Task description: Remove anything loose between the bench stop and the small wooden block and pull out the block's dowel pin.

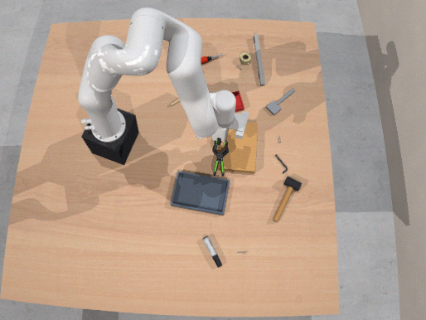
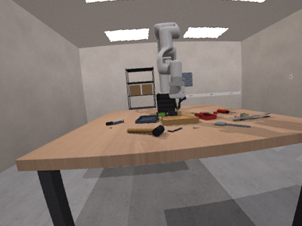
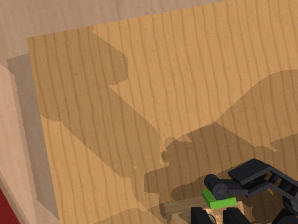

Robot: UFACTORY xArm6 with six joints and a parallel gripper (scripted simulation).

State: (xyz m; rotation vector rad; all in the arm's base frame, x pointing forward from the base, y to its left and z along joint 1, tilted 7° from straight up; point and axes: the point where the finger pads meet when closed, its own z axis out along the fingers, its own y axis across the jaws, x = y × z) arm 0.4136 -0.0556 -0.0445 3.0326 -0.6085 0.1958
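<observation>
Now: hand 20 mm above the dowel pin. Also, from my hand: small wooden block (50 mm below); then red tray (40 mm ahead, 170 mm to the left, 80 mm below); then dark grey tray (110 mm behind, 190 mm to the right, 80 mm below).
</observation>
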